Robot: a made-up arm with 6 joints.
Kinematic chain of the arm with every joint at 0, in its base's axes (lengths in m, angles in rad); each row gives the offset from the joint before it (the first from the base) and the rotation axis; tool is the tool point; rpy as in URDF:
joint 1: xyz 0 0 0.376 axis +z
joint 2: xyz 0 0 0 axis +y
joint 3: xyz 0.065 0 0.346 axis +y
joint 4: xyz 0.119 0 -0.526 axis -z
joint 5: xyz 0 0 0 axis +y
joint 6: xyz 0.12 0 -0.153 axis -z
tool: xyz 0 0 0 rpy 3.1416 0 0
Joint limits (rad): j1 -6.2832..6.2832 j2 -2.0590..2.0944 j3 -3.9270..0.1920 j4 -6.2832..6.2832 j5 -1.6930..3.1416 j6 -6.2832..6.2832
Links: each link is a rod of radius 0.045 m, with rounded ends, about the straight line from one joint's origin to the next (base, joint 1, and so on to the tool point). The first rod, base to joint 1, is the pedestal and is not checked.
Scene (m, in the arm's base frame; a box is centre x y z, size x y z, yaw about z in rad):
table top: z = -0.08
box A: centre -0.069 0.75 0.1 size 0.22 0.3 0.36 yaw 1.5
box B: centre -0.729 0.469 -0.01 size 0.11 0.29 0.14 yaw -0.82
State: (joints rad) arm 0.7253 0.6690 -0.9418 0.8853 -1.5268 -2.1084
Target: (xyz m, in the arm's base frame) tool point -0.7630 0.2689 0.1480
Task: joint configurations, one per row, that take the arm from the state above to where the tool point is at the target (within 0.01 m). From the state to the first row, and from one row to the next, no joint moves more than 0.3 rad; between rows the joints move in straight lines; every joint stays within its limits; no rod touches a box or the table.
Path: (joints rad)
1: 1.0058 0.5830 -0.8732 0.8673 -1.5476 -2.1489
2: 1.2862 0.4970 -0.8047 0.8492 -1.5684 -2.1895
3: 1.5667 0.4110 -0.7361 0.8312 -1.5891 -2.2300
4: 1.8471 0.3250 -0.6676 0.8131 -1.6099 -2.2706
5: 2.1276 0.2390 -0.5990 0.7951 -1.6307 -2.3111
6: 2.4081 0.1530 -0.5305 0.7771 -1.6514 -2.3516
7: 2.6885 0.0670 -0.4619 0.7590 -1.6722 -2.3922
8: 2.9690 -0.0190 -0.3933 0.7410 -1.6930 -2.4327
9: 2.9448 0.2439 -0.6525 0.6295 -1.5209 -2.3516
10: 2.9207 0.5068 -0.9117 0.5181 -1.3487 -2.2706
11: 2.8965 0.7697 -1.1709 0.4066 -1.1766 -2.1895
12: 2.8724 1.0326 -1.4301 0.2952 -1.0045 -2.1084

